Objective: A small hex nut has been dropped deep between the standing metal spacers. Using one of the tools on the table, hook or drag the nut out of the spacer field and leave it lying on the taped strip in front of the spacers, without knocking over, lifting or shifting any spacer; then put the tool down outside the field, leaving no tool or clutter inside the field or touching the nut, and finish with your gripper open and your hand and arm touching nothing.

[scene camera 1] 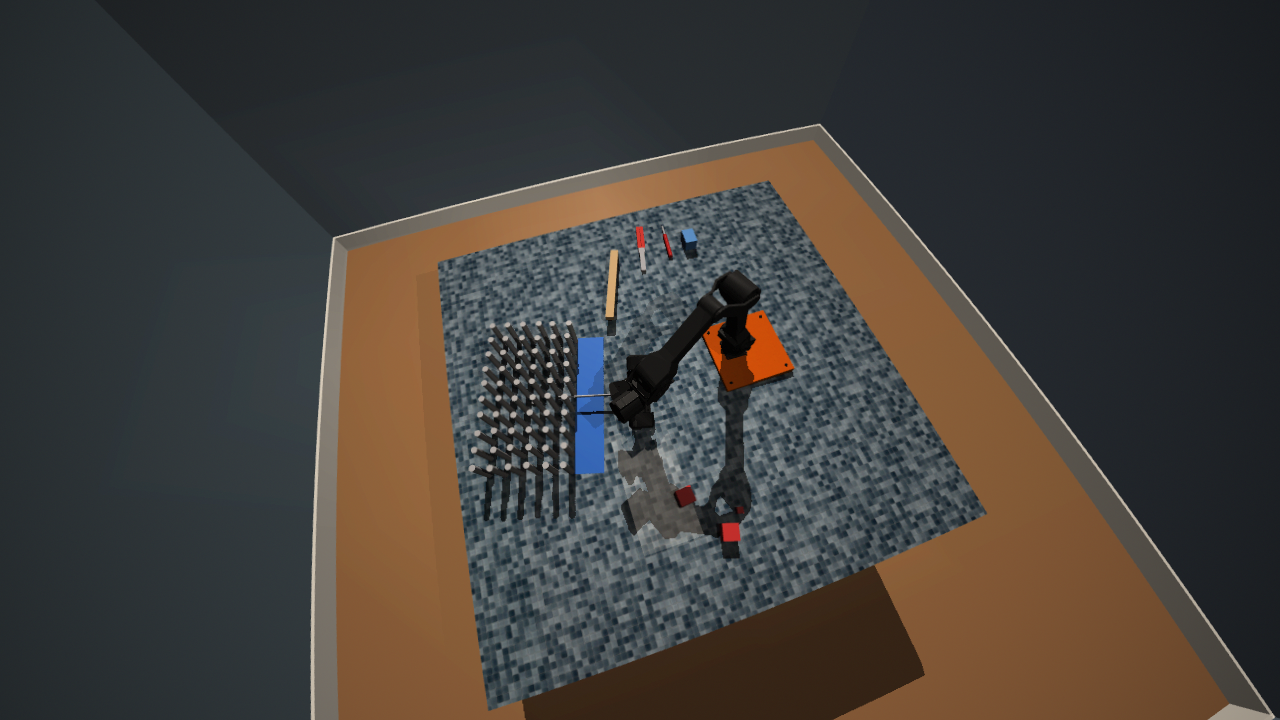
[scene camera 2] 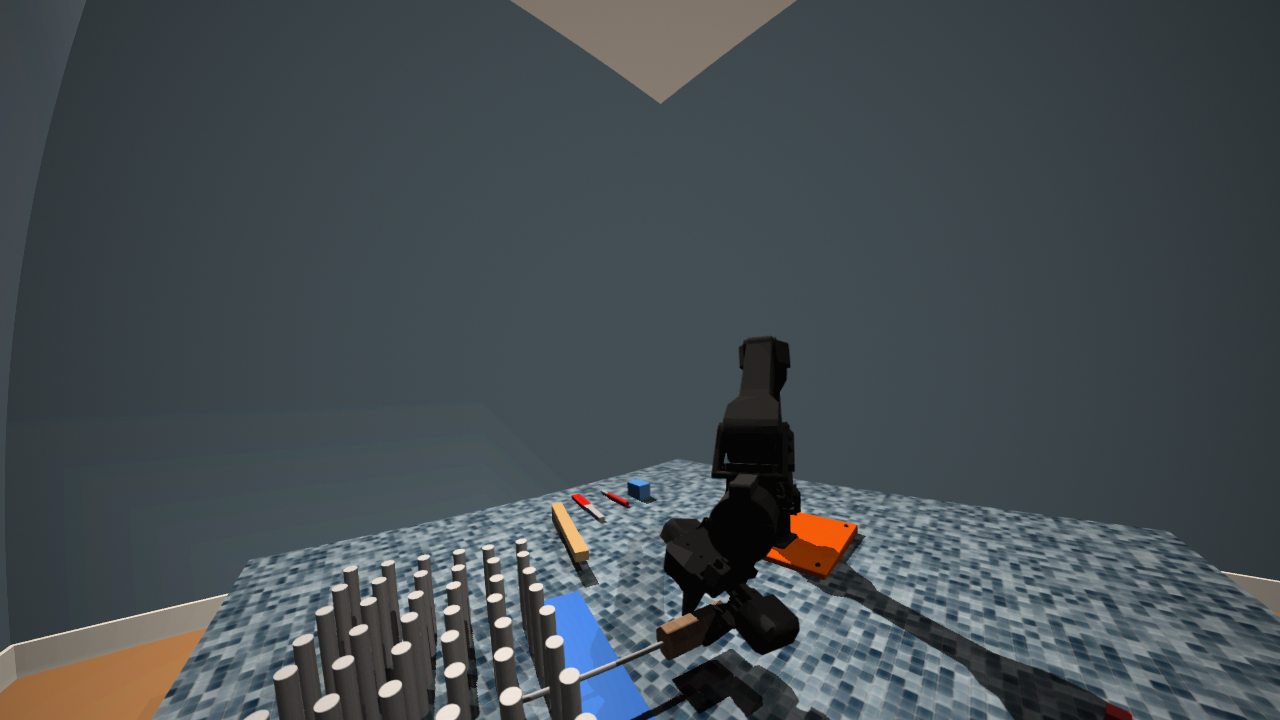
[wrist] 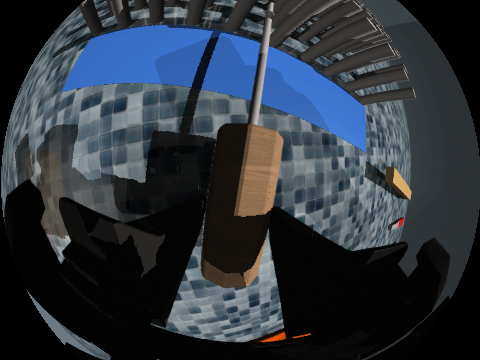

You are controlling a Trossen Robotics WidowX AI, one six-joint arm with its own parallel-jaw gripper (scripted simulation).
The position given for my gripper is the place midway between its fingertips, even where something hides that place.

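Observation:
Scene camera 1 gives me a blue taped strip [scene camera 1: 589, 418], and you'd see my gripper [scene camera 1: 632, 393] there as well. In scene camera 2 there's a wooden stick [scene camera 2: 564, 526], along with my gripper [scene camera 2: 695, 630]. The wrist view has the gripper [wrist: 238, 208] too, and it shows the strip [wrist: 206, 58].

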